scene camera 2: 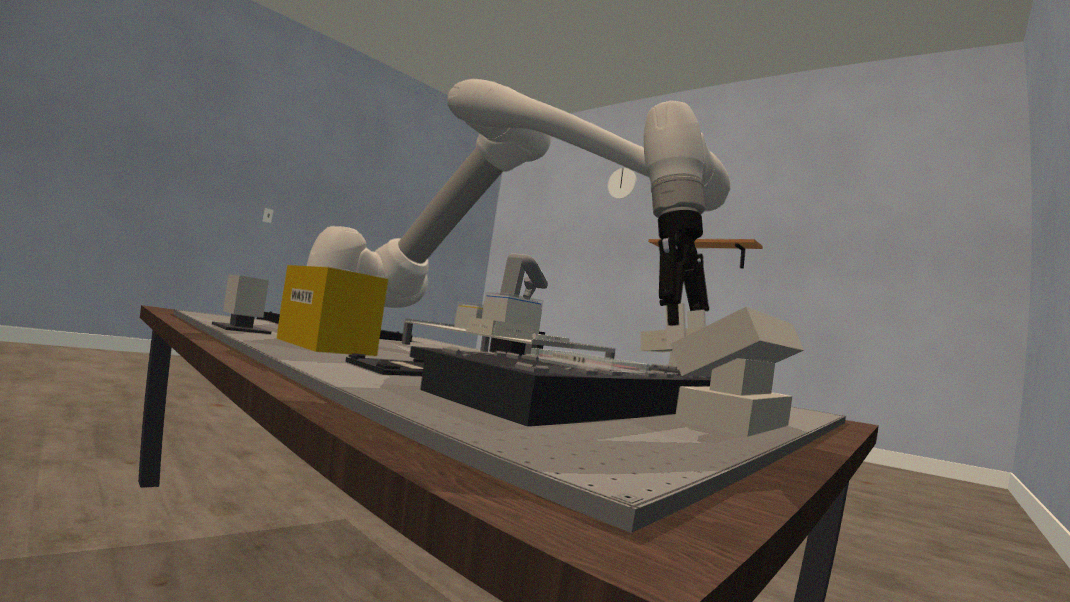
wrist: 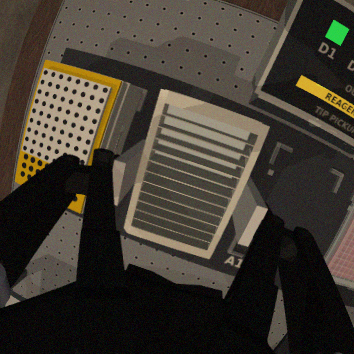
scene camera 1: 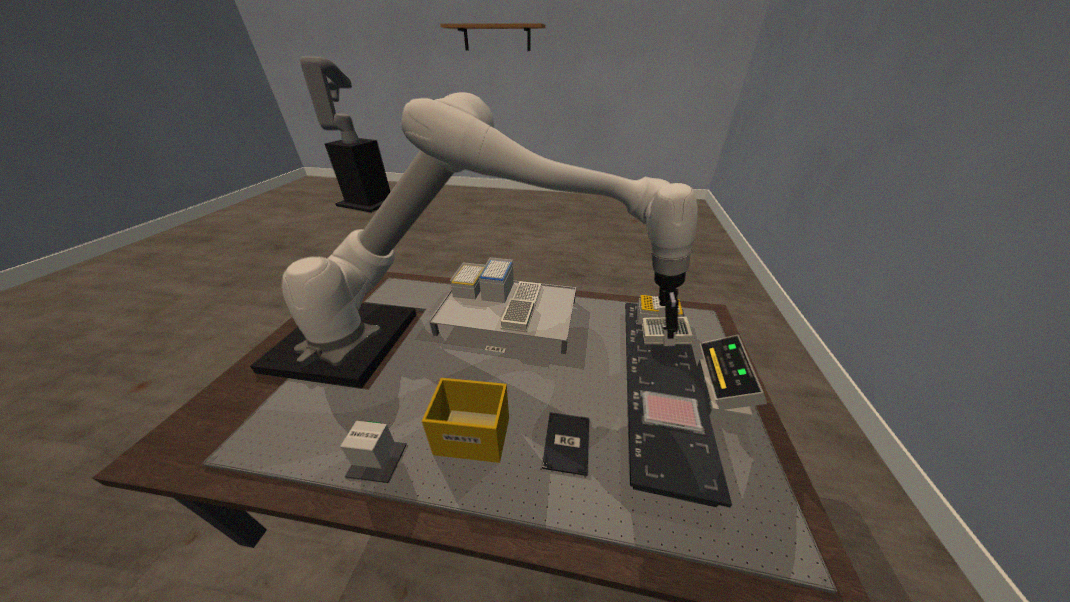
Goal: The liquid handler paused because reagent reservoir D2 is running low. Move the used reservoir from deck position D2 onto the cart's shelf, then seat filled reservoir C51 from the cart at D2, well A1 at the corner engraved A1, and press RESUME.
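Frame: origin at the arm's base, x left, y down, z back, level; centimetres.
Seen in the pictures: gripper, between the fingertips: (wrist: 190,170) (scene camera 1: 666,334); arm's base, origin of its link: (scene camera 1: 340,340).
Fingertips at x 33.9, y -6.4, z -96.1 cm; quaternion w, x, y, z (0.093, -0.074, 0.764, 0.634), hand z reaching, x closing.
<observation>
Offsets run from my fingertips to a thing's middle. "pt": to the spot under its first point.
My gripper (scene camera 1: 671,331) (scene camera 2: 677,317) (wrist: 190,170) is shut on a beige reservoir @(dz +0.5, dx -0.1, dy -1.6 cm) (scene camera 1: 657,326) (scene camera 2: 661,341) (wrist: 201,147) with long parallel troughs, gripping its two long sides. It holds the reservoir a little above the far end of the black deck (scene camera 1: 677,458) (scene camera 2: 546,393) (wrist: 302,186). In the wrist view an engraved A1 mark @(pt dz +7.2, dx -10.7, dy +3.7 cm) (wrist: 233,261) shows on the deck beside the reservoir's near right corner. The cart (scene camera 1: 554,308) stands left of the deck, with two boxes @(pt dz +60.2, dx -2.5, dy -7.0 cm) (scene camera 1: 483,278) and two flat plates @(dz +45.7, dx -6.9, dy +0.9 cm) (scene camera 1: 520,302) on it.
A yellow tip rack @(dz +3.1, dx +11.8, dy +0.5 cm) (scene camera 1: 649,302) (wrist: 63,112) sits just beyond the reservoir. The control panel (scene camera 1: 731,370) (scene camera 2: 737,341) (wrist: 316,63) with green lights stands right of the deck. A pink plate @(dz -3.5, dx -24.8, dy +3.0 cm) (scene camera 1: 671,410) lies on the deck nearer the front. A yellow waste bin @(dz +40.5, dx -46.3, dy +1.7 cm) (scene camera 1: 463,440) (scene camera 2: 332,308) stands mid-table.
</observation>
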